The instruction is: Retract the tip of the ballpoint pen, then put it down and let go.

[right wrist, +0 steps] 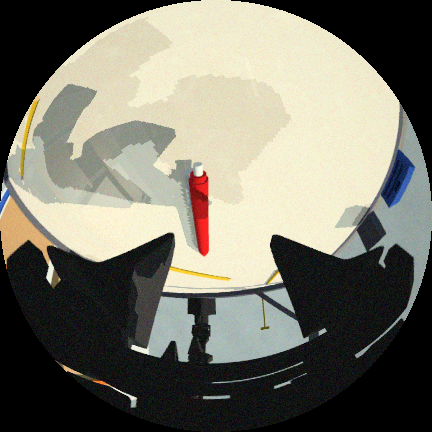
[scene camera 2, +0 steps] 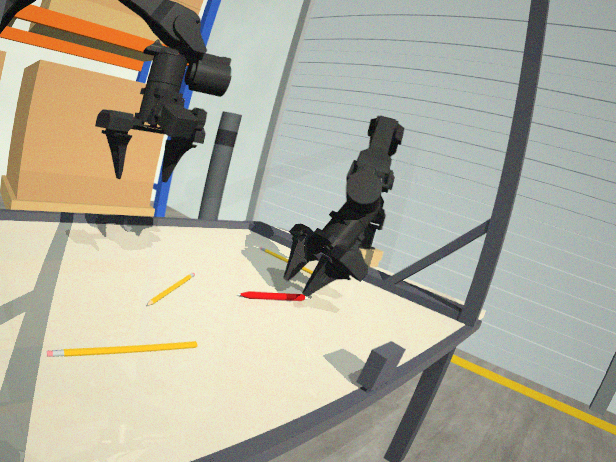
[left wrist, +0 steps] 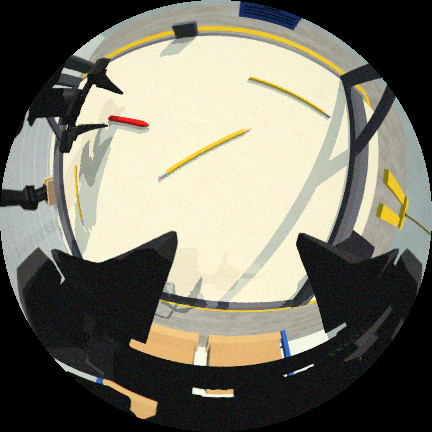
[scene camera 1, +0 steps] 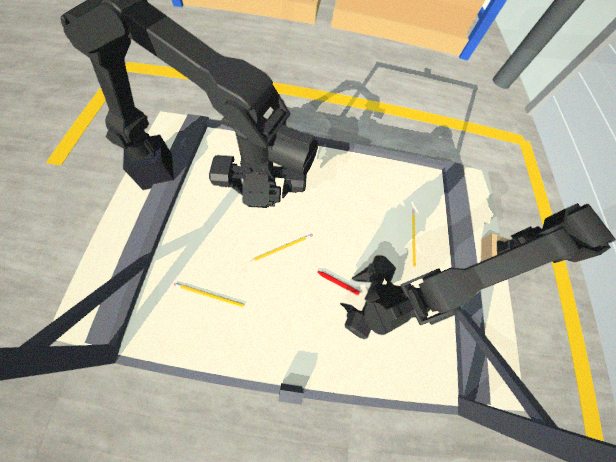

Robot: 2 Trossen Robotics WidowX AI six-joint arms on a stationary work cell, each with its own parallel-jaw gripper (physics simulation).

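Where they show: left gripper, fingertip midpoint: (right wrist: 184, 338) (scene camera 2: 142, 180) (left wrist: 240, 238); right gripper, fingertip midpoint: (right wrist: 224, 240) (scene camera 2: 294, 287) (left wrist: 114, 108) (scene camera 1: 346, 291); left arm's base, origin of the base link: (scene camera 1: 142, 150); right arm's base, origin of the base link: (scene camera 2: 360, 245) (left wrist: 44, 191).
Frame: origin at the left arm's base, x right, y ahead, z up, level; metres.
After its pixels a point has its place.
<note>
A red ballpoint pen (scene camera 1: 339, 282) {x 0.465, y 0.438, z -0.094 m} (scene camera 2: 272, 296) {x 0.464, y 0.429, z -0.098 m} (left wrist: 128, 121) {x 0.452, y 0.428, z -0.095 m} (right wrist: 200, 205) {x 0.491, y 0.464, z -0.094 m} lies on the cream table top (scene camera 1: 280, 320) {x 0.515, y 0.265, z -0.106 m}. In the right wrist view its white push button (right wrist: 198, 169) {x 0.510, y 0.485, z -0.097 m} shows at the far end and the tapered writing end points toward the fingers. Whether the tip sticks out is too small to tell. My right gripper (scene camera 1: 348, 291) {x 0.494, y 0.444, z -0.074 m} (scene camera 2: 295, 286) {x 0.494, y 0.444, z -0.074 m} (left wrist: 114, 108) {x 0.494, y 0.444, z -0.074 m} (right wrist: 224, 240) {x 0.494, y 0.444, z -0.074 m} is open and empty, tilted above the table beside the pen's button end. My left gripper (scene camera 2: 142, 179) {x 0.249, y 0.290, z 0.056 m} (left wrist: 240, 238) {x 0.249, y 0.290, z 0.056 m} is open and empty, high over the table's far side, away from the pen.
Three yellow pencils lie around the pen: one (scene camera 1: 282, 247) {x 0.331, y 0.316, z -0.099 m} to its upper left, one (scene camera 1: 212, 295) {x 0.412, y 0.113, z -0.099 m} farther left, one (scene camera 1: 414, 237) {x 0.397, y 0.705, z -0.099 m} behind the right gripper. A dark frame (scene camera 1: 200, 380) {x 0.598, y 0.054, z -0.106 m} edges the table, with a small dark block (scene camera 1: 291, 392) {x 0.668, y 0.251, z -0.049 m} on the near edge.
</note>
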